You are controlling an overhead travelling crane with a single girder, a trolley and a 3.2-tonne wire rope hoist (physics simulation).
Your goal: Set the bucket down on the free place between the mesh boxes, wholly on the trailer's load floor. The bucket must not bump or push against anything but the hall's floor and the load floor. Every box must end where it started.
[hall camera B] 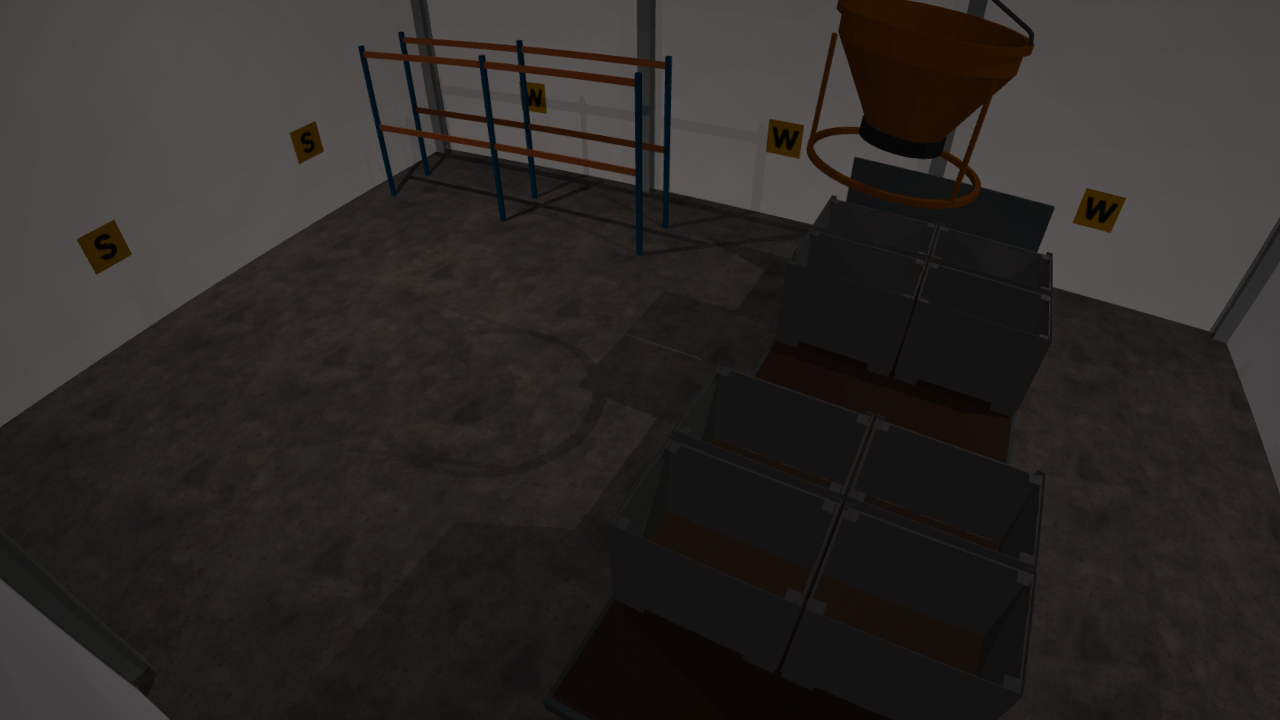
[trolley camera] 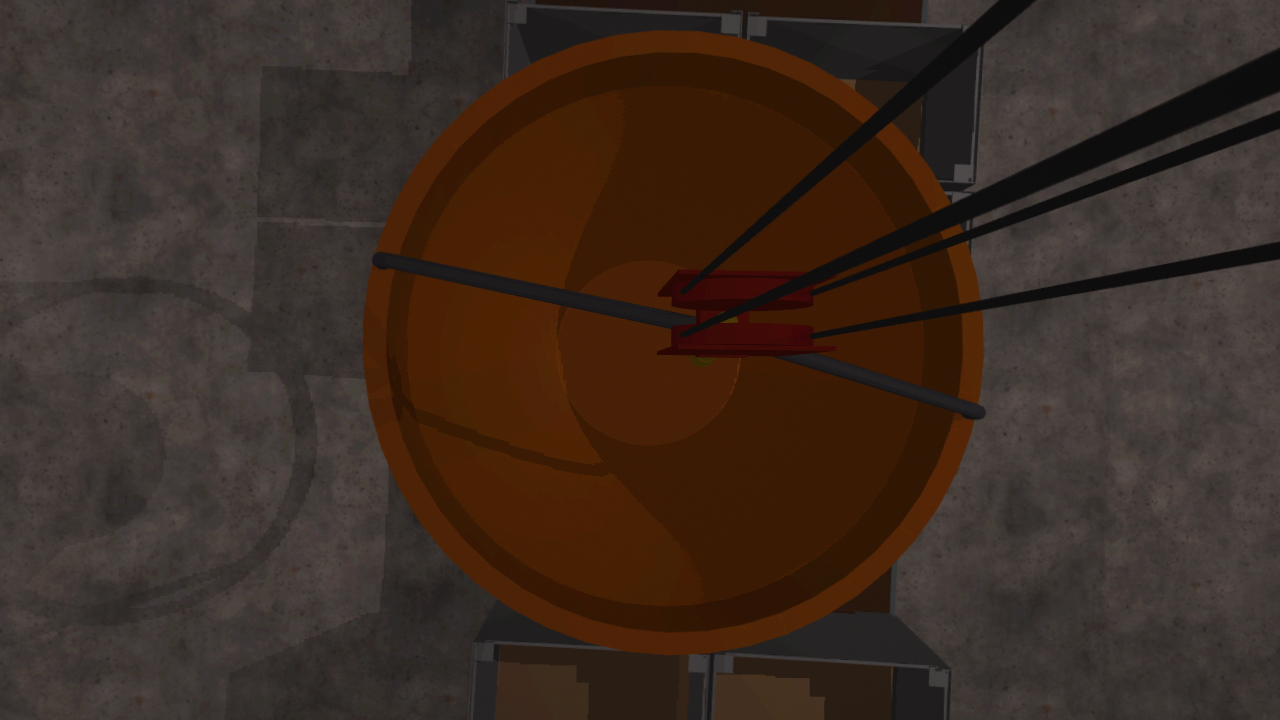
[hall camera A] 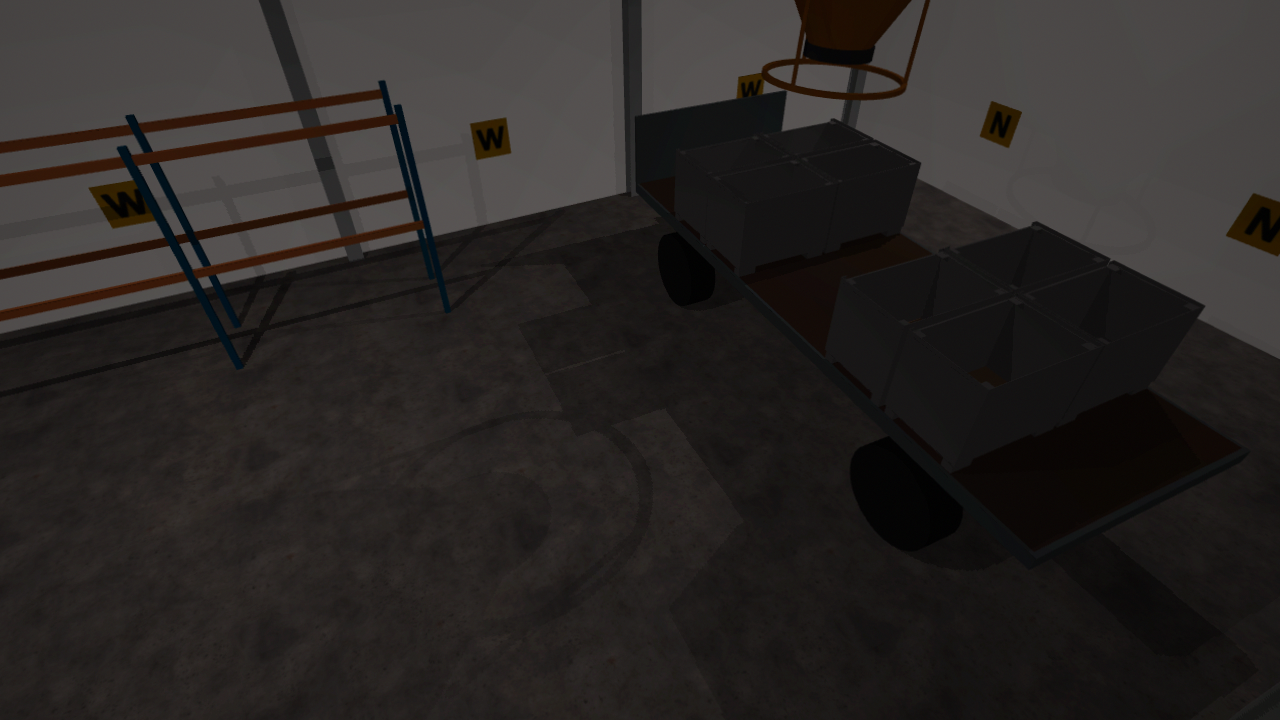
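Note:
The orange bucket (hall camera A: 841,19) (hall camera B: 930,76) (trolley camera: 648,394) hangs roughly upright above the trailer, its foot ring higher than the box tops. In the trolley view the hook (trolley camera: 703,359) under the red block is shut on the bucket's bail; the hook is out of frame in both hall views. The near mesh boxes (hall camera A: 948,394) (hall camera B: 716,573) (trolley camera: 805,637) and far mesh boxes (hall camera A: 787,214) (hall camera B: 850,308) (trolley camera: 948,116) stand in two groups. Between them shows a strip of reddish load floor (hall camera A: 792,308) (hall camera B: 948,420). From above, the bucket hides most of that strip and overlaps box edges.
A headboard (hall camera A: 662,143) (hall camera B: 1011,219) stands at the trailer's far end, behind the far boxes. A rack with blue posts (hall camera A: 181,259) (hall camera B: 639,161) and orange beams stands beside the west wall. Trailer wheels (hall camera A: 899,497) show below the deck. Pale walls bound the hall.

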